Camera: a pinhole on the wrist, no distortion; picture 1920 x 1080 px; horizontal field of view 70.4 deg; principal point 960.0 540.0 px. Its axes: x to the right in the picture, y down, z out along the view. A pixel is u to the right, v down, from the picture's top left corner.
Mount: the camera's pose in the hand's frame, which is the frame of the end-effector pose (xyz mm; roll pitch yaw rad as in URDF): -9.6 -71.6 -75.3 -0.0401 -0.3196 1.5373
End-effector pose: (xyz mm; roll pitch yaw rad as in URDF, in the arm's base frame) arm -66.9 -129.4 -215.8 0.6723 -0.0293 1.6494
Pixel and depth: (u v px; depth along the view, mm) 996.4 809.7 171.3
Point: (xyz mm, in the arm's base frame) 84.4 -169.5 -223.2
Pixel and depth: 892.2 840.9 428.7
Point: 315.3 -229.5 -106.3
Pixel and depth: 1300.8 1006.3 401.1
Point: 226.6 -276.5 -20.7
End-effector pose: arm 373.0 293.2 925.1 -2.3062 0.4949 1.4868
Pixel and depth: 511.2 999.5 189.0
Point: 184.6 274.0 1038.9
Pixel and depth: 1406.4 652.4 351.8
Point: 99.2 200.8 822.9
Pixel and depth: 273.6 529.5 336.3
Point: 9.2 356.3 1047.0
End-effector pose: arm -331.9 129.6 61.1 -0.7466 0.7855 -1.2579
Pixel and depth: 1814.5 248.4 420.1
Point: 36.6 -2.8 205.2
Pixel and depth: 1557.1 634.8 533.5
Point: 51.0 21.0 375.9
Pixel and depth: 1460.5 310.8 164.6
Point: -284.8 47.3 137.3
